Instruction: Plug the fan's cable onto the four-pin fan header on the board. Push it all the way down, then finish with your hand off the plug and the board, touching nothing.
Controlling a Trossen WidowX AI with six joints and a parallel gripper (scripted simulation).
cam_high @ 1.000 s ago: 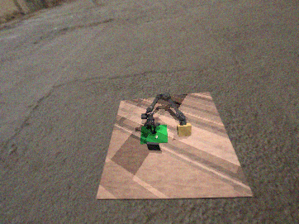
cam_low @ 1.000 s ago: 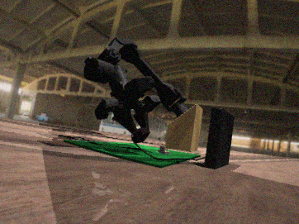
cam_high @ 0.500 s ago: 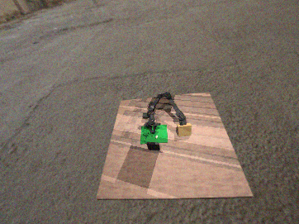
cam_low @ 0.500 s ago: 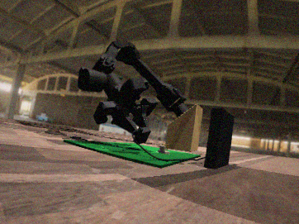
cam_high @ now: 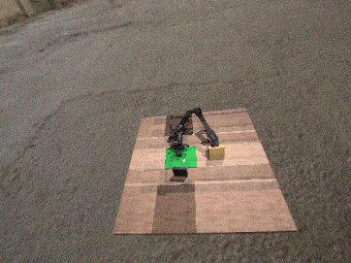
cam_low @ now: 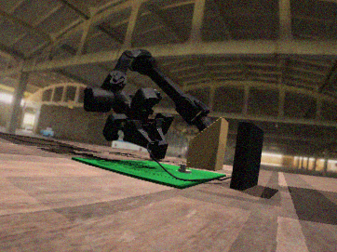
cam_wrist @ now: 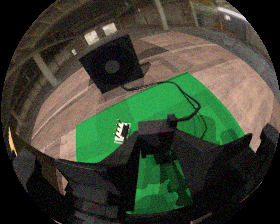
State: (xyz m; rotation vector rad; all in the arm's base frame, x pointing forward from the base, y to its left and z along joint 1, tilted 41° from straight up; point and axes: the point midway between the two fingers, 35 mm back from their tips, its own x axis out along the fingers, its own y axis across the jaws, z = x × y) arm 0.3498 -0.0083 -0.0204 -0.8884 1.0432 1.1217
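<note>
Now: gripper tip 10 mm past the green board and 60 mm above it. From my gripper tip the other things lie so: black plug: 10 mm to the right, 10 mm below; then black fan: 30 mm behind, 180 mm to the left, 10 mm above.
</note>
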